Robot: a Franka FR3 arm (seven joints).
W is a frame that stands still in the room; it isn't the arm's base.
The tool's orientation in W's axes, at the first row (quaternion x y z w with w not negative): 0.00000, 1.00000, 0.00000, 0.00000
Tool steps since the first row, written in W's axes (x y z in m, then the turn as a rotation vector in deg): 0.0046, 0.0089, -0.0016, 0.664, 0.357, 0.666; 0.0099, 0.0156, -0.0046, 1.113, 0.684, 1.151; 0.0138, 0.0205, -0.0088, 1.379, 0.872, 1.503; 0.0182, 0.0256, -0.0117, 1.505, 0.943, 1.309; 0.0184, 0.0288, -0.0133, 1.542, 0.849, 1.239; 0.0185, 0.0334, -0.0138, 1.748, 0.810, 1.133; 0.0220, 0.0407, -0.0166, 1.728, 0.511, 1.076; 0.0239, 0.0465, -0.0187, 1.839, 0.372, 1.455; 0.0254, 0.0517, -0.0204, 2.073, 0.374, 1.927; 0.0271, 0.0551, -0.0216, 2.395, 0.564, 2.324; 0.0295, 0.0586, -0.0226, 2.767, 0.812, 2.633; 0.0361, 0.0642, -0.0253, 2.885, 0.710, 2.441; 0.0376, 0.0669, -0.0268, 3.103, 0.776, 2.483
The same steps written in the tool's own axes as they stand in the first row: -0.0046, 0.0089, 0.0016, -0.664, 0.357, -0.666; -0.0099, 0.0156, 0.0046, -1.113, 0.684, -1.151; -0.0138, 0.0205, 0.0088, -1.379, 0.872, -1.503; -0.0182, 0.0256, 0.0117, -1.505, 0.943, -1.309; -0.0184, 0.0288, 0.0133, -1.542, 0.849, -1.239; -0.0185, 0.0334, 0.0138, -1.748, 0.810, -1.133; -0.0220, 0.0407, 0.0166, -1.728, 0.511, -1.076; -0.0239, 0.0465, 0.0187, -1.839, 0.372, -1.455; -0.0254, 0.0517, 0.0204, -2.073, 0.374, -1.927; -0.0271, 0.0551, 0.0216, -2.395, 0.564, -2.324; -0.0295, 0.0586, 0.0226, -2.767, 0.812, -2.633; -0.0361, 0.0642, 0.0253, -2.885, 0.710, -2.441; -0.0376, 0.0669, 0.0268, -3.103, 0.776, -2.483
